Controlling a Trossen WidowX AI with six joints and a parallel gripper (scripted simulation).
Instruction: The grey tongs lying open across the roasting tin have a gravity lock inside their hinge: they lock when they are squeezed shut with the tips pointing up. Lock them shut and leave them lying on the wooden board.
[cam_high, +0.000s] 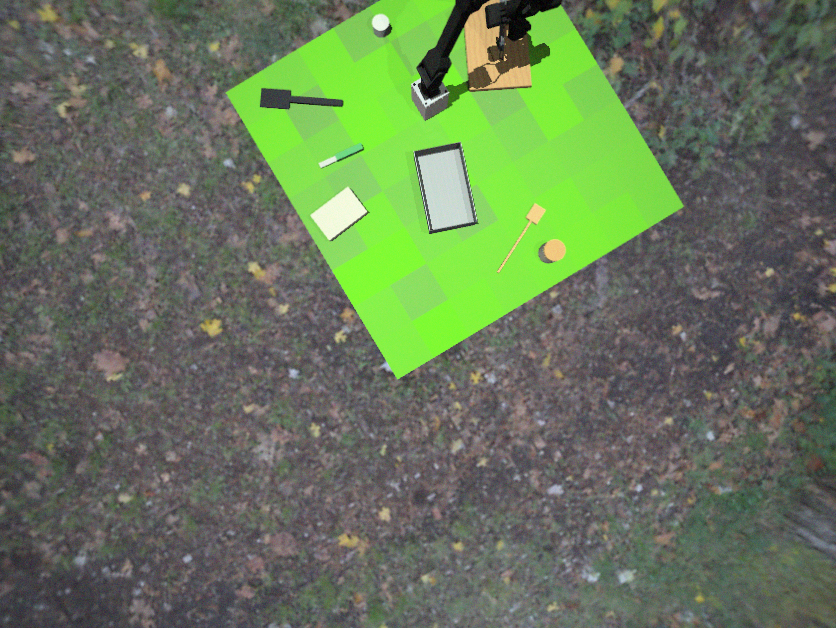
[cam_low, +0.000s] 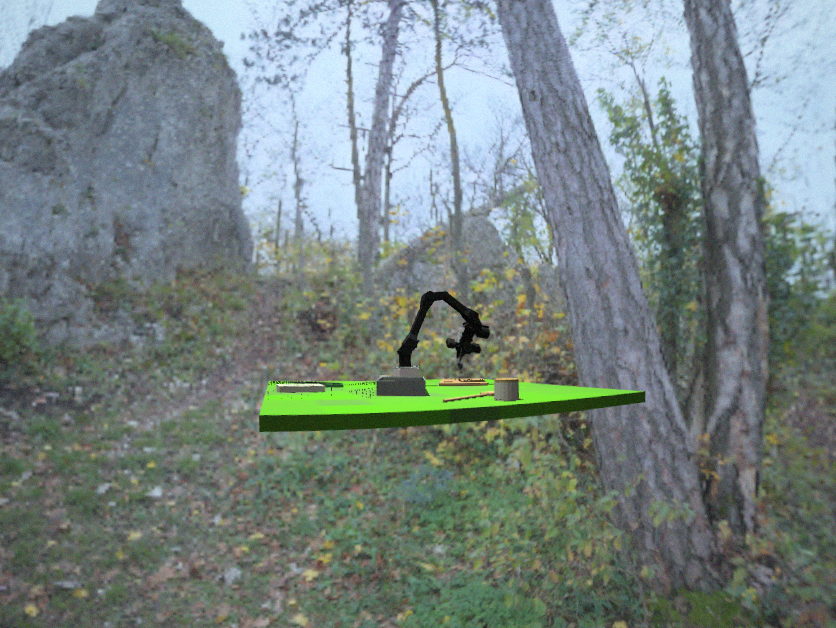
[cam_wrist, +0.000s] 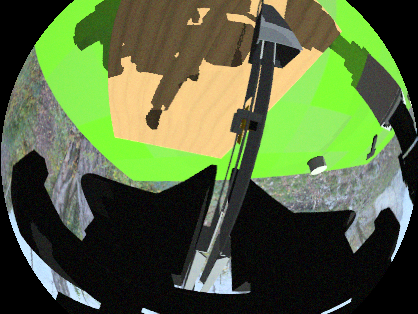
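Right now my gripper tip is 130 mm above the wooden board, 20 mm to the right of it and 10 mm short of it. From my gripper tip the other things lie so: cream block 800 mm to the right, 380 mm ahead, 120 mm below; black spatula 780 mm to the right, 130 mm below, 100 mm behind; roasting tin 460 mm ahead, 400 mm to the right, 110 mm below.
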